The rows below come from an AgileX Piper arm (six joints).
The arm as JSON. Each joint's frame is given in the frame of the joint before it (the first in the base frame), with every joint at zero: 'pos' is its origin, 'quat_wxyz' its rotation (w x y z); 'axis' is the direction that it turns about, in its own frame. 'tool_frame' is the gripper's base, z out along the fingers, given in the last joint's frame.
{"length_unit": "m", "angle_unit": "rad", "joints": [
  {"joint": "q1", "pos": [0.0, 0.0, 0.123], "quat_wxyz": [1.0, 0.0, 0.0, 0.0], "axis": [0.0, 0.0, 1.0]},
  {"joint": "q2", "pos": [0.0, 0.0, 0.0], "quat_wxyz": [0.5, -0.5, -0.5, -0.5], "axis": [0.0, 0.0, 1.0]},
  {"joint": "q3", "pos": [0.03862, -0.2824, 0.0], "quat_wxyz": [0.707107, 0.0, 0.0, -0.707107], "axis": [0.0, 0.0, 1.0]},
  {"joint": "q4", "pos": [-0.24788, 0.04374, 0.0], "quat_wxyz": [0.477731, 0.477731, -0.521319, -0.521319], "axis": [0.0, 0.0, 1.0]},
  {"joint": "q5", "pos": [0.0, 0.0, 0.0], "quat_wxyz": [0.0, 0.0, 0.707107, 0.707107], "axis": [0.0, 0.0, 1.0]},
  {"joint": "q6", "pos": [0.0, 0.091, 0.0], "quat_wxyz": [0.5, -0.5, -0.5, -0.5], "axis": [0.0, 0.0, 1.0]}
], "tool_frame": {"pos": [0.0, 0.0, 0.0], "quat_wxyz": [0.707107, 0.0, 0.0, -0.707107]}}
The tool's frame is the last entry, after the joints.
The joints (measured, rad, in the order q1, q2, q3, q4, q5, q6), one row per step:
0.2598, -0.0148, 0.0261, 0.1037, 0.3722, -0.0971
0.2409, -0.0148, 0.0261, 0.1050, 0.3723, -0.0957
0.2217, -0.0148, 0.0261, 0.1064, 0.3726, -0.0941
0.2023, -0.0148, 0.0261, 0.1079, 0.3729, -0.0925
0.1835, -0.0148, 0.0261, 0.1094, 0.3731, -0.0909
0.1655, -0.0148, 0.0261, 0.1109, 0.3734, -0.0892
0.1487, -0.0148, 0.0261, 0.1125, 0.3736, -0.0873
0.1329, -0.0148, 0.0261, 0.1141, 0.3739, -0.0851
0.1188, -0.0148, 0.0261, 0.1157, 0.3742, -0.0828
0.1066, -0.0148, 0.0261, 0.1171, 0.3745, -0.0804
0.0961, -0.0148, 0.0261, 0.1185, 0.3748, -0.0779
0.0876, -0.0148, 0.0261, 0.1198, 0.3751, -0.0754
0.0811, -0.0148, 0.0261, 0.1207, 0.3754, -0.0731
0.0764, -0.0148, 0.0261, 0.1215, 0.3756, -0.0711
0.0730, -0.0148, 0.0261, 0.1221, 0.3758, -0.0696
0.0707, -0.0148, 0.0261, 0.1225, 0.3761, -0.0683
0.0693, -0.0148, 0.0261, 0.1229, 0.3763, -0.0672
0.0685, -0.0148, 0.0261, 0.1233, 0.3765, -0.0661
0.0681, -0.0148, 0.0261, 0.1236, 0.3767, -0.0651
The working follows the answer.
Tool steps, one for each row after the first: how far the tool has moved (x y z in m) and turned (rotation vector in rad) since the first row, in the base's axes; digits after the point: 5 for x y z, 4 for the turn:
0.00029, -0.00090, 0.00000, 0.0025, 0.0008, -0.0192
0.00057, -0.00182, -0.00003, 0.0053, 0.0018, -0.0387
0.00083, -0.00275, -0.00005, 0.0082, 0.0028, -0.0584
0.00107, -0.00366, -0.00006, 0.0111, 0.0037, -0.0776
0.00128, -0.00452, -0.00008, 0.0141, 0.0046, -0.0959
0.00147, -0.00533, -0.00009, 0.0174, 0.0054, -0.1131
0.00163, -0.00609, -0.00011, 0.0210, 0.0064, -0.1294
0.00176, -0.00676, -0.00013, 0.0247, 0.0073, -0.1440
0.00186, -0.00734, -0.00015, 0.0283, 0.0083, -0.1568
0.00195, -0.00784, -0.00017, 0.0320, 0.0092, -0.1679
0.00201, -0.00823, -0.00019, 0.0356, 0.0101, -0.1770
0.00205, -0.00854, -0.00021, 0.0386, 0.0109, -0.1840
0.00208, -0.00875, -0.00023, 0.0413, 0.0115, -0.1892
0.00210, -0.00891, -0.00024, 0.0433, 0.0120, -0.1930
0.00211, -0.00901, -0.00027, 0.0448, 0.0126, -0.1956
0.00212, -0.00907, -0.00028, 0.0462, 0.0131, -0.1973
0.00211, -0.00910, -0.00030, 0.0476, 0.0135, -0.1983
0.00211, -0.00910, -0.00031, 0.0488, 0.0140, -0.1990

Tool pose at each row, in the base's axes (x y z in m, rotation vector in rad; rounded; the steps above come from the unrounded poses):
0.04980, 0.01678, 0.17198, -0.2686, 1.8512, 0.2143
0.05009, 0.01588, 0.17198, -0.2489, 1.8534, 0.2035
0.05037, 0.01496, 0.17195, -0.2288, 1.8557, 0.1927
0.05063, 0.01403, 0.17193, -0.2084, 1.8579, 0.1819
0.05087, 0.01312, 0.17192, -0.1885, 1.8597, 0.1716
0.05108, 0.01226, 0.17190, -0.1692, 1.8614, 0.1618
0.05127, 0.01145, 0.17189, -0.1508, 1.8628, 0.1531
0.05143, 0.01069, 0.17187, -0.1331, 1.8641, 0.1453
0.05156, 0.01002, 0.17185, -0.1168, 1.8652, 0.1387
0.05166, 0.00944, 0.17183, -0.1024, 1.8661, 0.1333
0.05175, 0.00894, 0.17181, -0.0894, 1.8669, 0.1292
0.05181, 0.00855, 0.17179, -0.0784, 1.8675, 0.1264
0.05185, 0.00824, 0.17177, -0.0696, 1.8681, 0.1244
0.05188, 0.00803, 0.17175, -0.0629, 1.8684, 0.1233
0.05190, 0.00787, 0.17174, -0.0580, 1.8687, 0.1226
0.05191, 0.00777, 0.17171, -0.0544, 1.8691, 0.1223
0.05191, 0.00771, 0.17170, -0.0518, 1.8694, 0.1225
0.05191, 0.00769, 0.17168, -0.0498, 1.8696, 0.1231
0.05191, 0.00768, 0.17167, -0.0484, 1.8699, 0.1238

